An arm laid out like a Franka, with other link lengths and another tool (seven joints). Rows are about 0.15 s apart.
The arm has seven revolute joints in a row. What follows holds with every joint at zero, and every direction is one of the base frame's.
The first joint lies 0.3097 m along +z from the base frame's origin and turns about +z.
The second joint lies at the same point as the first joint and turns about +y.
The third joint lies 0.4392 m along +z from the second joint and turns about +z.
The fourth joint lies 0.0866 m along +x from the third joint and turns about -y.
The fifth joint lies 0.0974 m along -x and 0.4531 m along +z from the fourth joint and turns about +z.
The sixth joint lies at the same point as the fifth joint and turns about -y.
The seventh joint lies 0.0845 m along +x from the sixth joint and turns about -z.
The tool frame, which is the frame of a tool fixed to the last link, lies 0.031 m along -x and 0.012 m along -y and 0.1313 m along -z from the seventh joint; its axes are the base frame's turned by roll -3.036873, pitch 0 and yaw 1.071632 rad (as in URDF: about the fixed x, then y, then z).
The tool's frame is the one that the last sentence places.
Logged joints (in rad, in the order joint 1, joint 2, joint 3, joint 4, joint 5, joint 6, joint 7), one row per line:
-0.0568, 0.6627, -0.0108, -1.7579, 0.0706, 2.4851, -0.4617
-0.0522, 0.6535, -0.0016, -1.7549, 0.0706, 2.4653, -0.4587
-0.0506, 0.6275, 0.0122, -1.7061, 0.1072, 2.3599, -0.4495
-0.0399, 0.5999, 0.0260, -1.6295, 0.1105, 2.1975, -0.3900
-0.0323, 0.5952, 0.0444, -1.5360, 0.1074, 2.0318, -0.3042
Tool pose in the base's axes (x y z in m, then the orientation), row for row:
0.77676, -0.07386, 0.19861, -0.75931, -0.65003, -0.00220, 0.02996
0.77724, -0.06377, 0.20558, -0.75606, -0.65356, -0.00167, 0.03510
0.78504, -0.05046, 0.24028, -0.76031, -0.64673, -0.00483, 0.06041
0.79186, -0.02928, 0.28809, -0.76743, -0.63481, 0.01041, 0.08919
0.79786, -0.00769, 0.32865, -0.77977, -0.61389, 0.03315, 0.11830
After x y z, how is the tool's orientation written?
As a quaternion, x y z w.
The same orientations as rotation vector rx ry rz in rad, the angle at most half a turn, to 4 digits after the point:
-2.3410, -2.0041, -0.0068
-2.3236, -2.0086, -0.0051
-2.3009, -1.9571, -0.0146
-2.2830, -1.8885, 0.0310
-2.2808, -1.7956, 0.0970

